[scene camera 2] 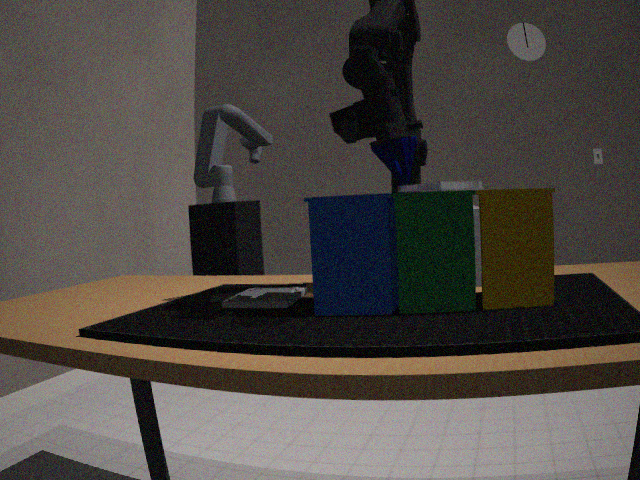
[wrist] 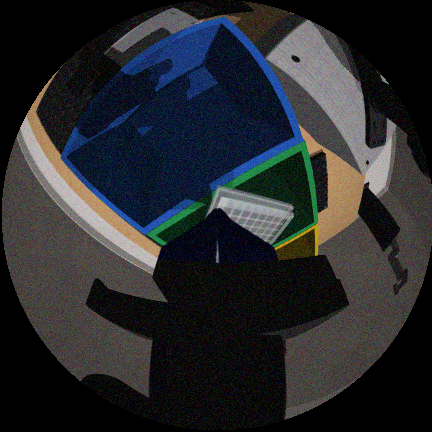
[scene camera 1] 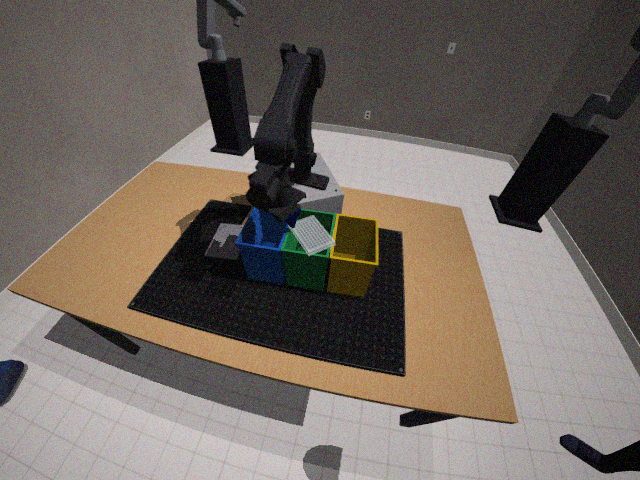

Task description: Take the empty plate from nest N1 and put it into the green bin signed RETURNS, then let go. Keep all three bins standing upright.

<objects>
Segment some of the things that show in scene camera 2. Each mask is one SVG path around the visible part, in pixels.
The gripper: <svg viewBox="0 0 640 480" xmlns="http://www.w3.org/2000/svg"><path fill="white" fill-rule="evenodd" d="M368 96L367 98L370 100L377 125L356 132L357 139L376 137L377 141L370 143L372 151L391 171L401 186L408 185L410 183L412 162L418 141L416 132L409 133L408 130L423 128L422 121L405 120L397 91L391 92L391 95L390 91L379 93L380 98L376 99L375 95Z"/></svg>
A gridded plate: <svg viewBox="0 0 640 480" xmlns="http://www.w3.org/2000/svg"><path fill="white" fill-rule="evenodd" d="M481 181L430 182L398 185L397 193L483 190Z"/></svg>
</objects>
